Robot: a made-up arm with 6 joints.
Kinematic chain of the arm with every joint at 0, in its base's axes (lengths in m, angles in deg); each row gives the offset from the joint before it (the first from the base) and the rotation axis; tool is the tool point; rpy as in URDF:
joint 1: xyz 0 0 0.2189 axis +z
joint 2: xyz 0 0 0 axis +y
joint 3: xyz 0.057 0 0.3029 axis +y
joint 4: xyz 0.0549 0 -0.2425 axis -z
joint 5: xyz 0 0 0 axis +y
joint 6: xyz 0.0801 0 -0.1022 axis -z
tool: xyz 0 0 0 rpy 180 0 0
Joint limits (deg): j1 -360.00..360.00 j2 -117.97..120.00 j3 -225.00..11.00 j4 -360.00..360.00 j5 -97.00..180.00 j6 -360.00..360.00
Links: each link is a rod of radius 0.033 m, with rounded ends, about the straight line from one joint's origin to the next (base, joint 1, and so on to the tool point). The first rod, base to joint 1, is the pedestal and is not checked.
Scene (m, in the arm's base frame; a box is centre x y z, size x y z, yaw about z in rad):
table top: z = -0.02
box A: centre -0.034 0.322 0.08 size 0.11 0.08 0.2 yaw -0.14
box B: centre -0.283 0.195 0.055 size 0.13 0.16 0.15 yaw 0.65
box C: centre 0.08 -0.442 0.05 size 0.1 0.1 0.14 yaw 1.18
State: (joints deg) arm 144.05 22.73 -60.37 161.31 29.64 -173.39
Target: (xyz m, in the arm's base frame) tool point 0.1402 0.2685 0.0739
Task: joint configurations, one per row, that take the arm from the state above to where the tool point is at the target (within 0.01 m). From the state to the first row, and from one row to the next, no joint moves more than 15 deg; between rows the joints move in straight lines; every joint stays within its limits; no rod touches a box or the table.
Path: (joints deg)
1: 133.05 33.15 -74.01 151.68 29.00 -170.36
2: 122.05 43.57 -87.64 142.06 28.37 -167.33
3: 111.06 53.98 -101.28 132.43 27.73 -164.31
4: 100.06 64.40 -114.92 122.81 27.10 -161.28
5: 93.57 58.92 -101.48 128.30 24.28 -163.70
6: 87.08 53.45 -88.04 133.79 21.46 -166.12
7: 80.59 47.97 -74.60 139.28 18.63 -168.55
8: 74.09 42.50 -61.15 144.77 15.81 -170.97
9: 67.60 37.02 -47.71 150.26 12.99 -173.39

